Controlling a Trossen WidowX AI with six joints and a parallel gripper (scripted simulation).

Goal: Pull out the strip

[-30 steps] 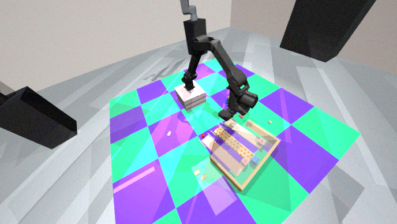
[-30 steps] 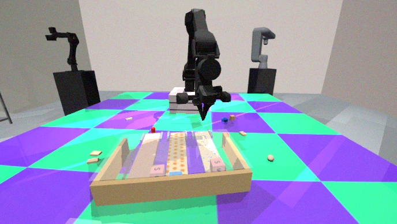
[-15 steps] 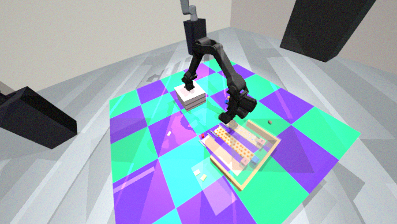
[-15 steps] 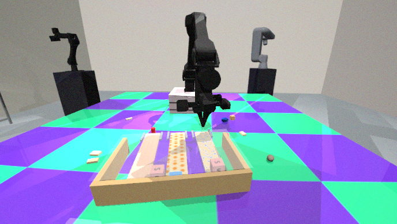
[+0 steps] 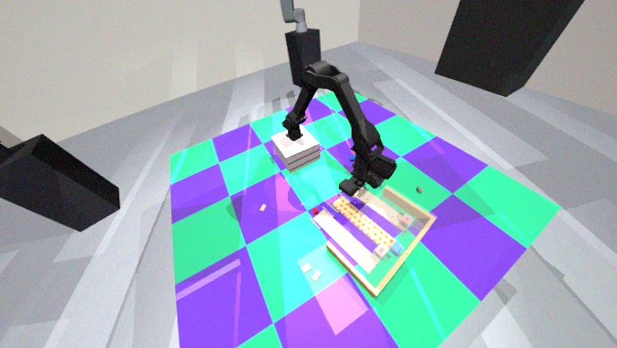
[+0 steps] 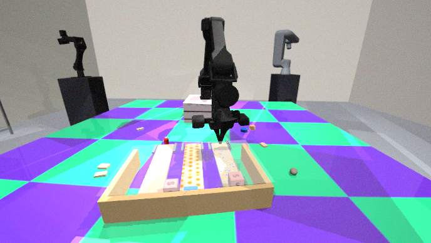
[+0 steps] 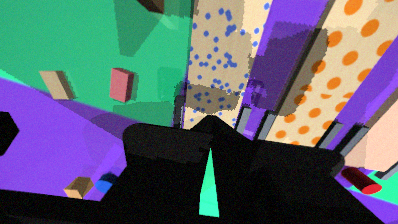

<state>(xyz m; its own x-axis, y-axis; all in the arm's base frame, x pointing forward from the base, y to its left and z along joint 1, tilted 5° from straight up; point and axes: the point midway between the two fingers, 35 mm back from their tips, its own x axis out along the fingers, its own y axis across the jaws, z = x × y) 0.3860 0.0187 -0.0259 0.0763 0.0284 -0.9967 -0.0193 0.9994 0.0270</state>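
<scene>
The blue cylinder lies 14 cm behind my gripper tip, 13 cm to the left of it and 1 cm below it.
</scene>
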